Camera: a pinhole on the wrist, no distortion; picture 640 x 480 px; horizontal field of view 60.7 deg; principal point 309.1 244.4 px. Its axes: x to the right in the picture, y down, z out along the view. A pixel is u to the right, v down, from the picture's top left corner.
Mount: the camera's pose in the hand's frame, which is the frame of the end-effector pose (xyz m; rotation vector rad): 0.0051 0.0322 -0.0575 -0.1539 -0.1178 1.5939
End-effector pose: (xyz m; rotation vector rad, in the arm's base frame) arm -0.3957 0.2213 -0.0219 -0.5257 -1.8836 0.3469
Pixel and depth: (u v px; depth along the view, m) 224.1 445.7 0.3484
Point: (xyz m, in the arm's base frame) -0.5916 0.1158 -0.2530
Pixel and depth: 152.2 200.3 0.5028
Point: -0.8217 0.1200 -0.1661
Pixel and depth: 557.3 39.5 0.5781
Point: -0.8757 0.5528 -0.2756
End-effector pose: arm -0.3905 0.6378 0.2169 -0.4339 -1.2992 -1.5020
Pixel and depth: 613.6 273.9 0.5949
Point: -0.1938 1.2054 0.4682
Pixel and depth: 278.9 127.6 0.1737
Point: -0.4130 0.7412 0.2812
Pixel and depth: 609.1 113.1 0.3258
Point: -0.3036 0.8975 0.4359
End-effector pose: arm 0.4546 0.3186 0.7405 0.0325 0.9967 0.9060
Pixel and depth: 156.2 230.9 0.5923
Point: 0.9057 0.3817 1.0516
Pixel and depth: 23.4 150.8 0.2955
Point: 0.7106 0.3393 0.8288
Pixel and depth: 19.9 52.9 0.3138
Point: 0.7499 0.3807 0.8019
